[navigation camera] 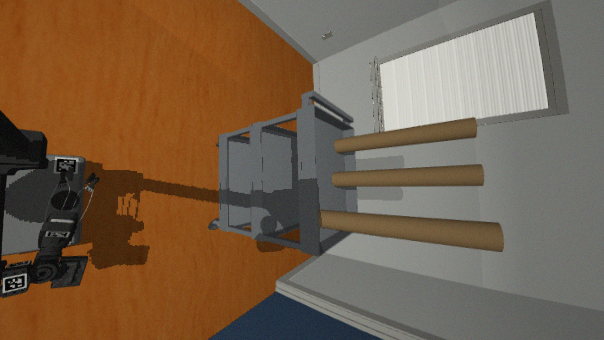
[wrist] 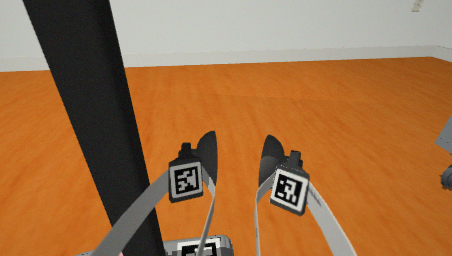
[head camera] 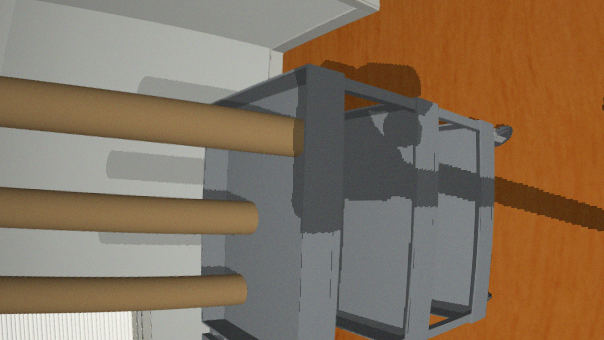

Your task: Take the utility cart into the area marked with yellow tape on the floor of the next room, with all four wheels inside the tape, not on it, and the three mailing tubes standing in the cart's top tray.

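Places are measured from the robot's base along level axes (x back, y left, z down), in millimetres.
Pixels of known places: gripper, between the fingertips: (navigation camera: 83,170) (wrist: 240,151); robot's base, origin of its link: (navigation camera: 65,198).
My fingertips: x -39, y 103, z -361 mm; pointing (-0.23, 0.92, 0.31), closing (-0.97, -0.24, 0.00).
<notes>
For each thing: its top centre in the pictures, then the offset to it from my fingertips. "spot": a spot on its surface instead.
- grey three-tier utility cart, a spot on its surface: (head camera: 320,270) spot: dx -591, dy +41, dz -458 mm
- doorway side, a spot on its surface: (head camera: 150,115) spot: dx -686, dy -213, dz -763 mm
- window side, a spot on its surface: (head camera: 125,294) spot: dx -907, dy +154, dz -750 mm
- white wall end, a spot on its surface: (navigation camera: 300,280) spot: dx -1378, dy -969, dz +180 mm
The grey three-tier utility cart (head camera: 320,270) (navigation camera: 309,150) stands upright near the far wall; its handle (navigation camera: 332,107) is on the window side. A lower corner and a wheel of the cart show at the right edge of the wrist view. Three brown mailing tubes stand apart in its top tray: one on the doorway side (head camera: 150,115) (navigation camera: 412,230), one in the middle (head camera: 125,211) (navigation camera: 407,176) and one on the window side (head camera: 125,294) (navigation camera: 405,135). My gripper (wrist: 240,151) is open and empty, beside my base and apart from the cart. The yellow tape does not show.
The head and navigation views are turned sideways. A window (navigation camera: 465,70) is in the wall behind the cart. A white wall end (navigation camera: 300,280) is close to the cart's other side, with a blue surface (navigation camera: 280,320) beyond it. My dark mast (wrist: 95,110) stands left in the wrist view.
</notes>
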